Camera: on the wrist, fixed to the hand. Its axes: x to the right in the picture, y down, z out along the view.
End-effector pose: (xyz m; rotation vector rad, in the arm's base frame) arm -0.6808 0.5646 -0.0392 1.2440 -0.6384 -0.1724
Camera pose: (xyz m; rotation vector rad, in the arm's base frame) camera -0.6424 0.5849 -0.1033 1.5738 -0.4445 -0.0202
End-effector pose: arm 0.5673 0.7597 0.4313 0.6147 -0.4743 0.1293
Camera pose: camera 0.6008 0.7390 0.3647 0.9217 -0.2307 0.1794
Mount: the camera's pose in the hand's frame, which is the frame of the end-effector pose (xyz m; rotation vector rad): -0.0008 -0.0603 -0.0485 0.3160 0.2014 -0.0912
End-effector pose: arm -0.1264 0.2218 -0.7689 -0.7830 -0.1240 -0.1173
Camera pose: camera -0.1330 0.1451 -0.7612 -0.4469 0.0135 -0.2557
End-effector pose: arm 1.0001 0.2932 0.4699 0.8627 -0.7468 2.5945
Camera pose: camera 1.0043 0.3697 0.4591 0.6834 -0.2403 2.7046
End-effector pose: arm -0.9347 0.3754 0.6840 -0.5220 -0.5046 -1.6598
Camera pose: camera -0.9970 0.3557 0.6425 -0.0998 -0.6339 -1.6574
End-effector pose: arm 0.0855 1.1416 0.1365 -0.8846 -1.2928 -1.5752
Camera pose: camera 0.0298 1.0980 0.1051 -0.4643 -1.4013 -1.4356
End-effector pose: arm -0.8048 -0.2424 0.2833 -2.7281 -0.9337 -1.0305
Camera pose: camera -0.8675 -0.2073 0.3121 -2.2996 -1.0886 -1.0463
